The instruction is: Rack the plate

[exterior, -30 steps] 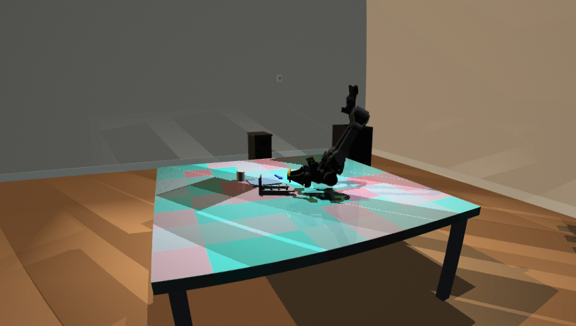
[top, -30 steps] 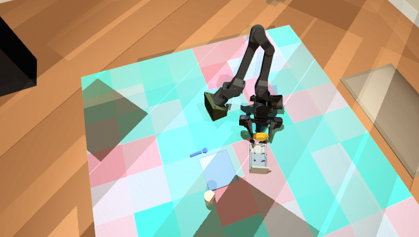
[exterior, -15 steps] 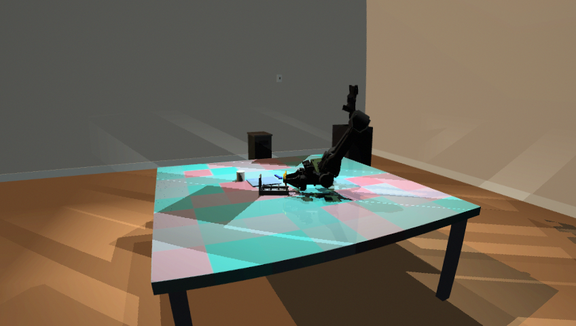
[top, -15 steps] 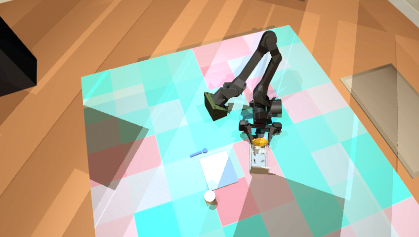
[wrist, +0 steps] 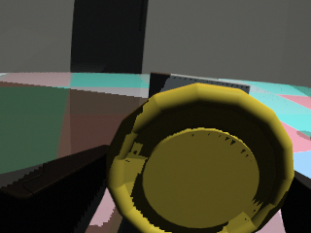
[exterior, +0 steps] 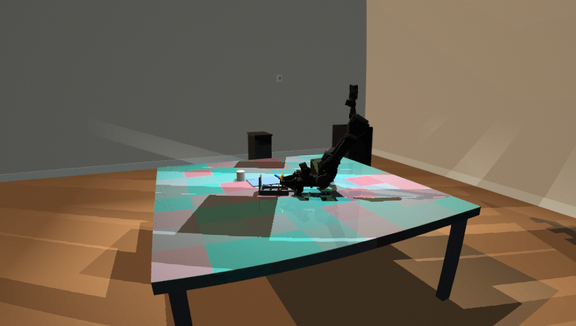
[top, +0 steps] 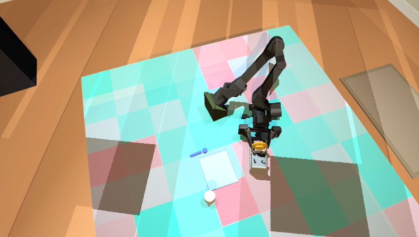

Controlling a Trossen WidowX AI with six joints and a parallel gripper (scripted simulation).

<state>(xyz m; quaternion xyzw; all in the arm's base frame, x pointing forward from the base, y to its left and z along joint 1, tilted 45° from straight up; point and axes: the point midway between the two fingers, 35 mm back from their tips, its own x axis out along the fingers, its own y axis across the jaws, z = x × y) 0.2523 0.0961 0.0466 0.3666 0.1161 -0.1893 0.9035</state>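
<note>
The yellow plate lies 10 mm behind my gripper tip. The rest, counted from my gripper tip: blue spoon (240 mm to the right, 90 mm behind, 60 mm below); dish rack (40 mm below, 30 mm ahead, 10 mm to the right); light blue mat (200 mm to the right, 60 mm below, 10 mm ahead).
</note>
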